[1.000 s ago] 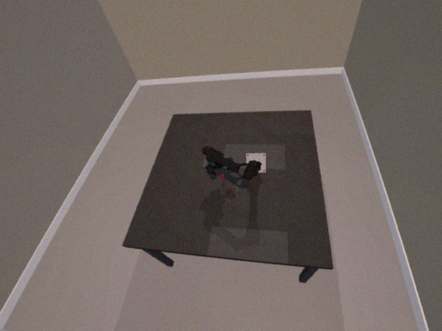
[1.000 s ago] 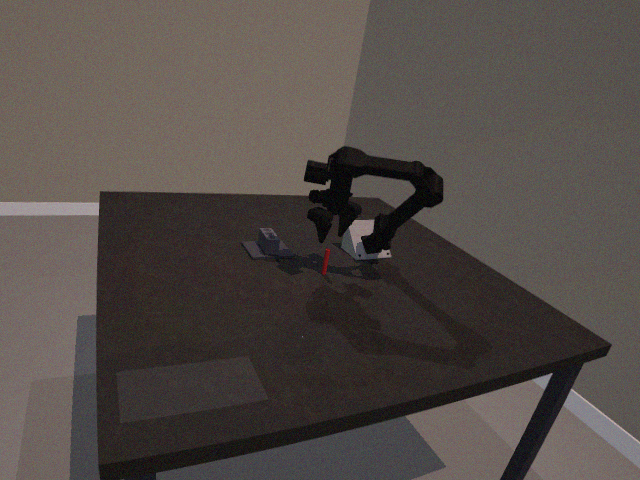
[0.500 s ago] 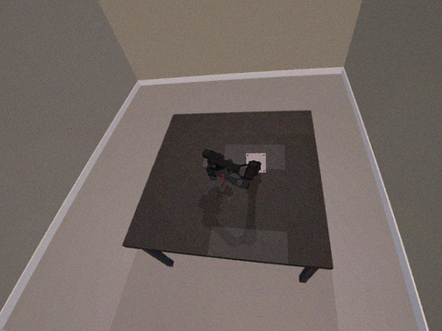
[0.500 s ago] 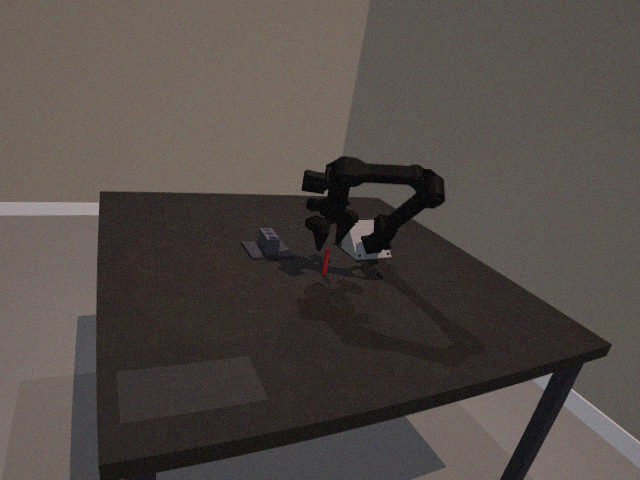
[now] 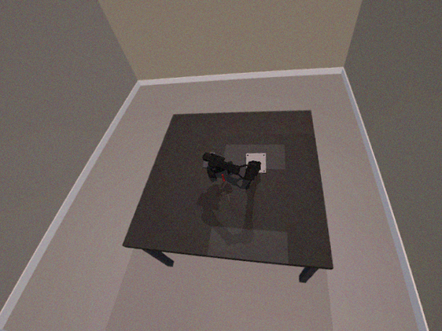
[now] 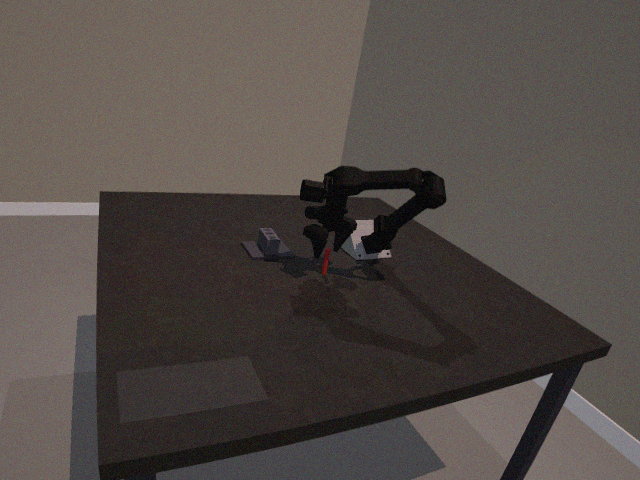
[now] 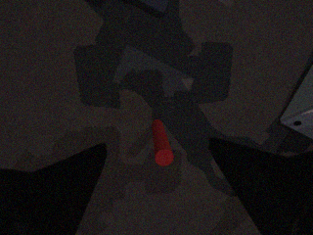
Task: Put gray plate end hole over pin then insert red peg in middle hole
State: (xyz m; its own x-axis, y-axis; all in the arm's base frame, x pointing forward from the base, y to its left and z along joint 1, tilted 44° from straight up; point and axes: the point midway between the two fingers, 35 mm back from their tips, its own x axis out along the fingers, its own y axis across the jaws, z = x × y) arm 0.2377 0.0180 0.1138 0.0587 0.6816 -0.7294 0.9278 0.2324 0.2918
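Right now my gripper tip is 20 mm above the red peg. Round my gripper tip: flat gray base: 170 mm to the right, 100 mm ahead, 50 mm below; then gray plate: 180 mm to the right, 100 mm ahead, 20 mm below.
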